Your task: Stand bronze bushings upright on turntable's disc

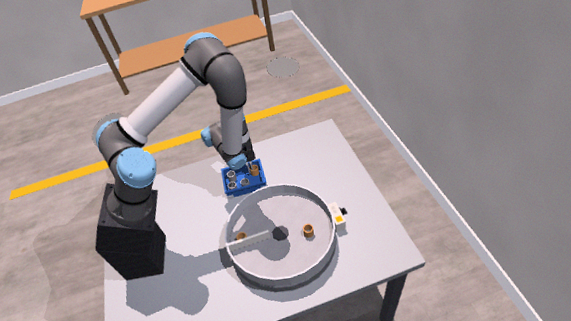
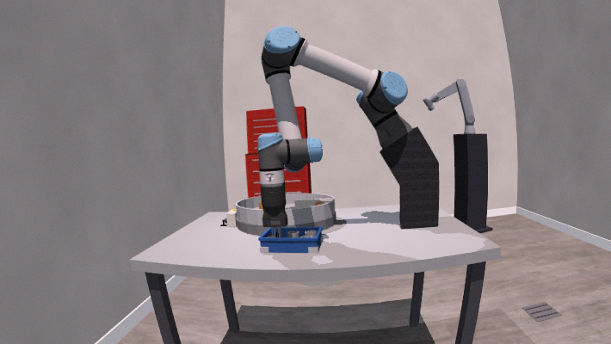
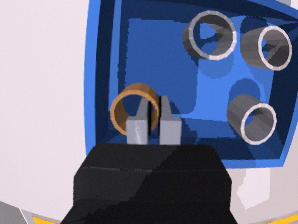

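My gripper is now 50 mm past the blue crate, 20 mm to the left of it and 20 mm above it. Round my hand: turntable disc: 50 mm behind, 390 mm to the right, 10 mm above.
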